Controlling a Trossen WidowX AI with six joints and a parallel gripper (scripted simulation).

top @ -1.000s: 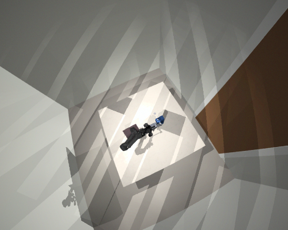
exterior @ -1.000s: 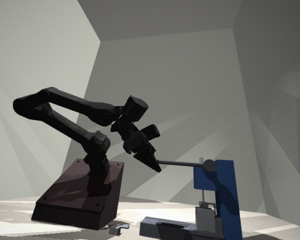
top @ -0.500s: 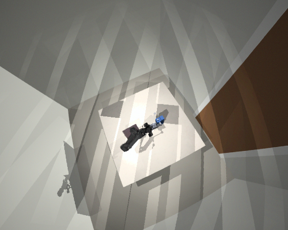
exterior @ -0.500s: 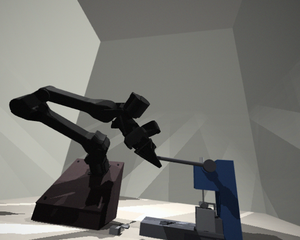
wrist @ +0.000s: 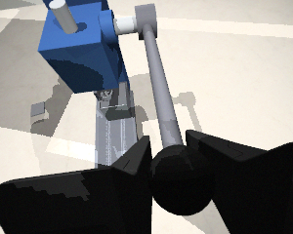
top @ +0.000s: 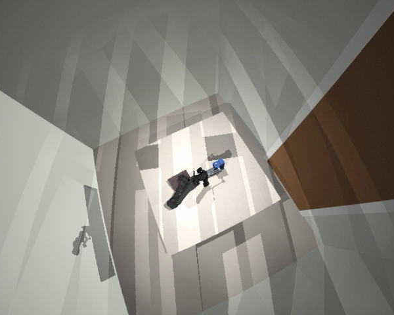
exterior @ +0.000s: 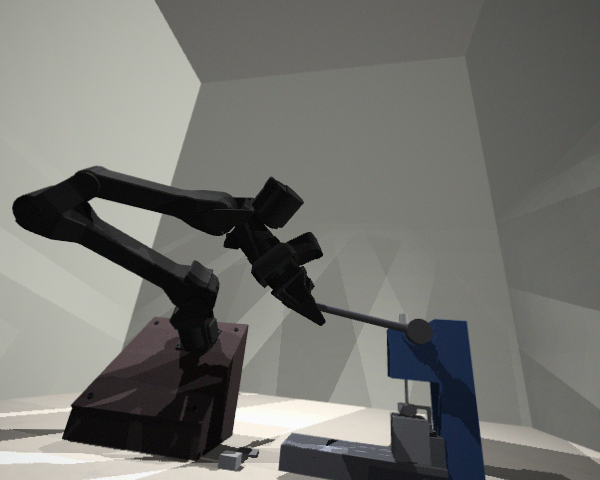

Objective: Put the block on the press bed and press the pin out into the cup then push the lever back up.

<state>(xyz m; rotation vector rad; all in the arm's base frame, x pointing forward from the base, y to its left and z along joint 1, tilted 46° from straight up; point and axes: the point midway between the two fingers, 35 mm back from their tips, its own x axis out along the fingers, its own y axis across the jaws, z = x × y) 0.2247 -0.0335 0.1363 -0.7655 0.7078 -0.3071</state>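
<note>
Now: gripper tip 5 cm short of the press lever, 1 cm to the right of it and 1 cm below it. Also, from my gripper tip: grey part (19 cm below, 12 cm behind, 2 cm to the left); thin punch rod (12 cm ahead, 7 cm to the left, 5 cm below).
</note>
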